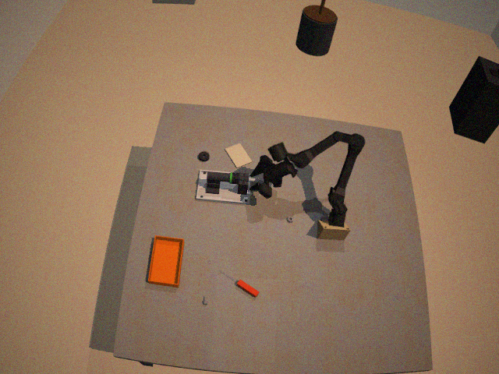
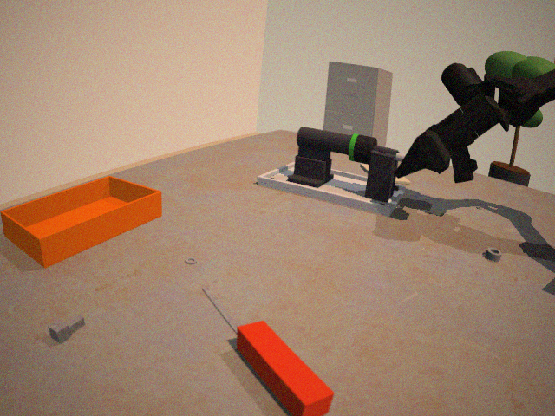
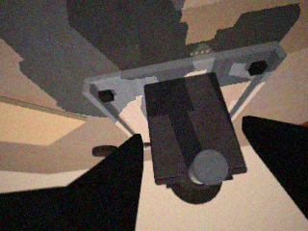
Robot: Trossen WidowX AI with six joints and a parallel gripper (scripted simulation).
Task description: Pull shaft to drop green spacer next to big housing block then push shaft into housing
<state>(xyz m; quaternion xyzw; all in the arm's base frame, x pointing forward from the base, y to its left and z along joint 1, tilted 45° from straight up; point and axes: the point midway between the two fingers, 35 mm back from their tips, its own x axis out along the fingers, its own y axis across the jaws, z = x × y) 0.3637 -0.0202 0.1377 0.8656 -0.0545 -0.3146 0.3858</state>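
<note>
Now: gripper tip 4 cm short of the grey shaft, 1 cm to the right of it and 2 cm below it. The rest, counted from my gripper tip: beige card: 9 cm ahead, 17 cm to the right, 5 cm below; dark sleeve: 6 cm ahead, 1 cm to the left, 2 cm above; green spacer: 8 cm ahead, 1 cm to the left, 2 cm above.
</note>
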